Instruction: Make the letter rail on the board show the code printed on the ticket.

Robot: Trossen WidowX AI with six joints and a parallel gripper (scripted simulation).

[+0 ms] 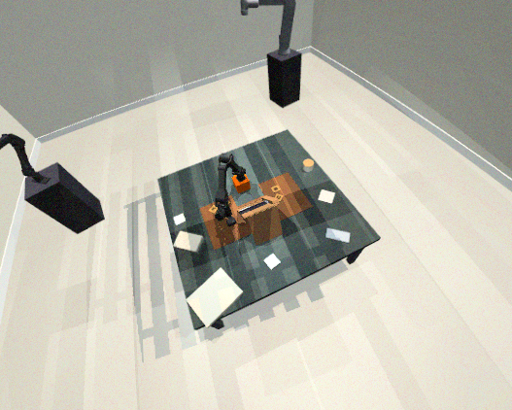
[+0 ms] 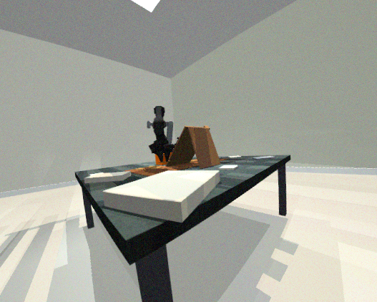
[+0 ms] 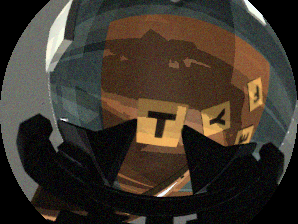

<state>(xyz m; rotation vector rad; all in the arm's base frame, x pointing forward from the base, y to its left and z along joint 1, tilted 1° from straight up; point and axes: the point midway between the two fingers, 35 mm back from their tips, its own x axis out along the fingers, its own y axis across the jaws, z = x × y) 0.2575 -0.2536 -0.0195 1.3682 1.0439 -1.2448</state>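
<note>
Right now the white ticket is 13 cm to the left of my gripper tip and 5 cm above it. The rest, counted from my gripper tip: yellow letter tile 41 cm to the left, 4 cm below, 1 cm ahead; flat white slab 32 cm to the right, 7 cm behind, 3 cm below; mat 22 cm to the left, 6 cm behind, 5 cm below.
</note>
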